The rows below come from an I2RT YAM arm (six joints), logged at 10 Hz.
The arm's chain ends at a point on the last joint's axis. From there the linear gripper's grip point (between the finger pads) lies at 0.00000 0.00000 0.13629 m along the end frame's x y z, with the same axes.
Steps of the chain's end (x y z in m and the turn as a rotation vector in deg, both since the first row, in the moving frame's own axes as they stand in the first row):
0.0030 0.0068 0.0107 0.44 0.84 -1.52
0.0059 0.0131 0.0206 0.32 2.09 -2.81
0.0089 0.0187 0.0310 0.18 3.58 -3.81
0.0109 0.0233 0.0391 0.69 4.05 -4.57
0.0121 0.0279 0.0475 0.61 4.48 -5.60
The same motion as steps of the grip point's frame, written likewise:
0.0050 0.0057 0.0107 0.44 0.84 -1.52
0.0108 0.0122 0.0205 0.32 2.09 -2.81
0.0174 0.0180 0.0307 0.18 3.58 -3.81
0.0204 0.0213 0.0387 0.69 4.05 -4.57
0.0227 0.0259 0.0471 0.61 4.48 -5.60

